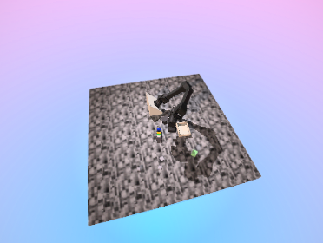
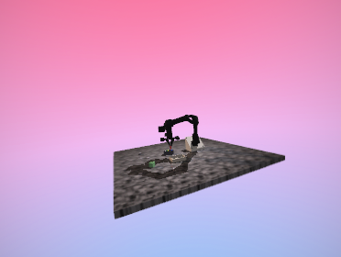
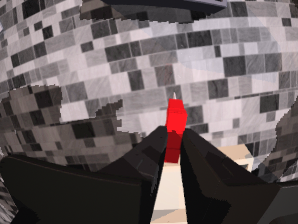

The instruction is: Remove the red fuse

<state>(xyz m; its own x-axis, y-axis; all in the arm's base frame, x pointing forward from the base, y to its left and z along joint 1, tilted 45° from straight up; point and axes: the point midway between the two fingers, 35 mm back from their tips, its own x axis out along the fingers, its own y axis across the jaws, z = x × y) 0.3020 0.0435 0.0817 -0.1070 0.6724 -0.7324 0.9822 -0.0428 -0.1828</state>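
Now: the tan tray 2 cm behind my gripper tip, 12 cm to the left of it and 9 cm below it. The rest, counted from my gripper tip: red fuse: 1 cm below; then blue fuse: 3 cm behind, 10 cm to the right, 7 cm below; then yellow fuse: 10 cm to the right, 7 cm below.
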